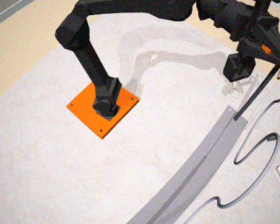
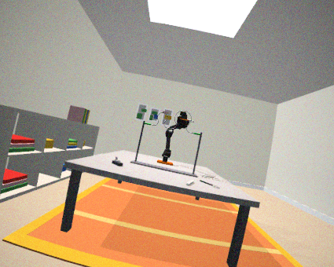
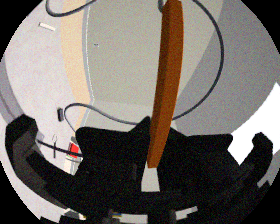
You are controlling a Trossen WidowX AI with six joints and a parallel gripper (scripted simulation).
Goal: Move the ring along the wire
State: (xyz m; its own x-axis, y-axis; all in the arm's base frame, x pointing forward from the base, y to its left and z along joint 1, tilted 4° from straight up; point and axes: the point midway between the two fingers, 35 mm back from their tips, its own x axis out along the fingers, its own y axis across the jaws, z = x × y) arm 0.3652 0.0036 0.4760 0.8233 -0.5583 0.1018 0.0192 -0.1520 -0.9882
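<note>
The ring tool with orange handle is 1 cm ahead of my gripper tip, 9 cm to the left of it and 1 cm below it. The rest, counted from my gripper tip: ring tool: 41 cm to the left, 52 cm below; white block: 38 cm ahead, 12 cm to the left, 52 cm below.
</note>
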